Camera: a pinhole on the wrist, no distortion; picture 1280 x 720 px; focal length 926.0 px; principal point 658.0 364.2 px. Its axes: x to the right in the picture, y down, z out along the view. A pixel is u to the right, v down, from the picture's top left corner.
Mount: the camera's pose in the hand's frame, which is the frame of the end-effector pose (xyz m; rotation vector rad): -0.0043 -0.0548 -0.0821 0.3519 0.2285 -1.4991
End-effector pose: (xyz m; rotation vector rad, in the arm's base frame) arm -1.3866 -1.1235 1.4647 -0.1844 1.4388 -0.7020
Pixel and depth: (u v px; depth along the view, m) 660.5 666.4 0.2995
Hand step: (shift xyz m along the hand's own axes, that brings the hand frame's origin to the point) 0.0727 -0.1615 0.2041
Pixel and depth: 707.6 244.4 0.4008
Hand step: -0.0817 -0.2231 0.2777
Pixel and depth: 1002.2 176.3 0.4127
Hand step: -0.1058 -0.3512 0.2383
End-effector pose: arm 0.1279 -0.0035 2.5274 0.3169 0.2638 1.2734
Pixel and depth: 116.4 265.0 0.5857
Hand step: -0.1286 0.0476 0.5800
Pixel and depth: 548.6 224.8 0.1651
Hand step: -0.0415 -0.0979 0.0761
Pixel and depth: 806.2 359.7 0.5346
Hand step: -0.0376 -0.3298 0.3831
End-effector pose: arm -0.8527 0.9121 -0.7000 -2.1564 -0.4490 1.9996
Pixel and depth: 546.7 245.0 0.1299
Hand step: -0.0308 -0.0883 0.0427
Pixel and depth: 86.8 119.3 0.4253
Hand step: -0.1621 0.0299 0.3978
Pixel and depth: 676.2 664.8 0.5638
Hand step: 0.1404 -0.2646 0.4532
